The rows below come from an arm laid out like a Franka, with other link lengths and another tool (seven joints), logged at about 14 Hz.
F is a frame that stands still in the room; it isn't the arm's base.
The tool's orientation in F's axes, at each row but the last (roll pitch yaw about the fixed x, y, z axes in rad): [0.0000, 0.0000, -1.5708]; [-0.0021, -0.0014, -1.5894]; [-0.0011, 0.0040, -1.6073]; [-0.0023, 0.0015, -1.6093]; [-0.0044, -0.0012, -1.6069]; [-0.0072, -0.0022, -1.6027]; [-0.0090, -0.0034, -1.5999]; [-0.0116, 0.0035, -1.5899]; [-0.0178, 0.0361, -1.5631]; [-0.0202, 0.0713, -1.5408]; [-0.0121, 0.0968, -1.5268]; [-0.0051, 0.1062, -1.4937]
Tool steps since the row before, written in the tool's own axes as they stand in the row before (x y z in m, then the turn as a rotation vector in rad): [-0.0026, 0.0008, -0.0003, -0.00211, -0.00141, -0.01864]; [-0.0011, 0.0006, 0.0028, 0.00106, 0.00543, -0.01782]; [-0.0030, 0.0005, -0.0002, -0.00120, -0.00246, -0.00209]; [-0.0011, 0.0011, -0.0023, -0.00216, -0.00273, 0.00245]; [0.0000, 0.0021, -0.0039, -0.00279, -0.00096, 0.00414]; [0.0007, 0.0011, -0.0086, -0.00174, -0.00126, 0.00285]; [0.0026, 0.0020, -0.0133, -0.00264, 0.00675, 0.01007]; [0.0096, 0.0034, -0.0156, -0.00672, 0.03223, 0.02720]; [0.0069, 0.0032, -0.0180, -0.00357, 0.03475, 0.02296]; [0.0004, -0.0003, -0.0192, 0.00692, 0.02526, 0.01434]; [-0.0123, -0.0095, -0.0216, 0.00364, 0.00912, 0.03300]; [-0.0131, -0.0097, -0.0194, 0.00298, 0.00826, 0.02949]
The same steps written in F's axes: [0.0008, 0.0026, -0.0003, -0.00141, 0.00211, -0.01864]; [0.0006, 0.0011, 0.0028, 0.00537, -0.00119, -0.01783]; [0.0006, 0.0030, -0.0002, -0.00242, 0.00130, -0.00208]; [0.0011, 0.0011, -0.0023, -0.00264, 0.00226, 0.00246]; [0.0021, -0.0001, -0.0039, -0.00084, 0.00283, 0.00414]; [0.0010, -0.0008, -0.0086, -0.00118, 0.00178, 0.00286]; [0.0018, -0.0027, -0.0133, 0.00692, 0.00247, 0.01000]; [0.0030, -0.0096, -0.0157, 0.03266, 0.00600, 0.02685]; [0.0029, -0.0062, -0.0183, 0.03513, 0.00303, 0.02245]; [-0.0007, 0.0009, -0.0192, 0.02577, -0.00712, 0.01330]; [-0.0104, 0.0139, -0.0202, 0.00981, -0.00638, 0.03238]; [-0.0109, 0.0143, -0.0179, 0.00885, -0.00542, 0.02897]
